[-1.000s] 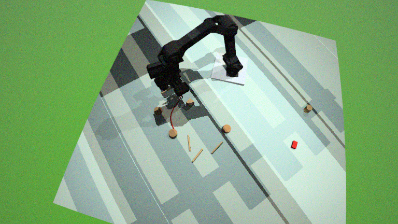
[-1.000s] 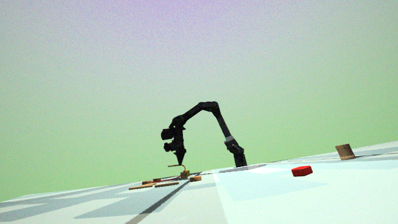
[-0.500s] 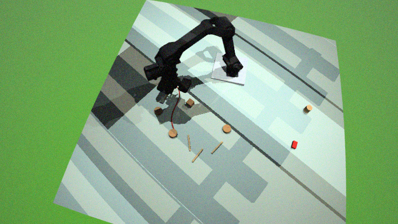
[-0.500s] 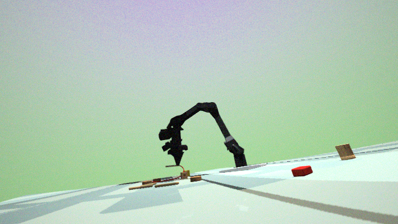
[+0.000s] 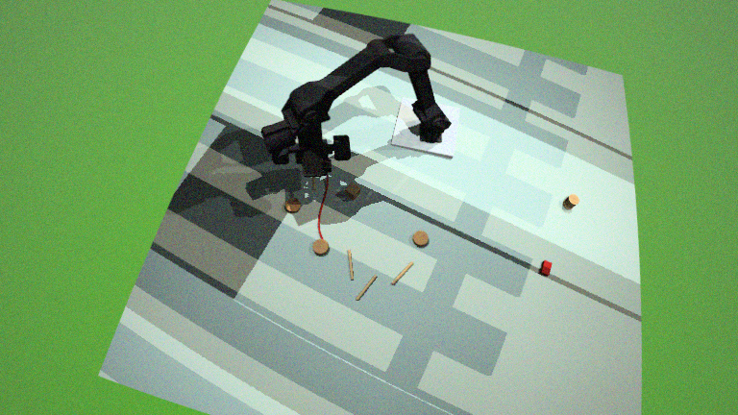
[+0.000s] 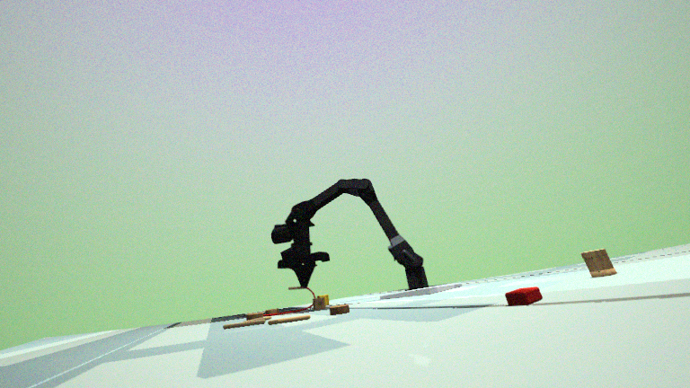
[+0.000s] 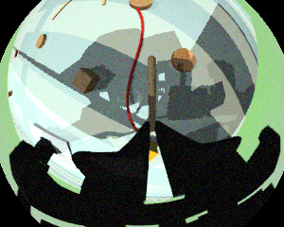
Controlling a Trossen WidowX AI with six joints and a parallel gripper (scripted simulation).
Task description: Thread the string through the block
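My gripper tip is now 2 cm short of the thin wooden stick. The rest, counted from my gripper tip: yellow cube (9 cm behind, 5 cm below, 1 cm to the right); round wooden button (20 cm ahead, 6 cm below, 4 cm to the left); wooden block (11 cm to the left, 5 cm below, 4 cm ahead).
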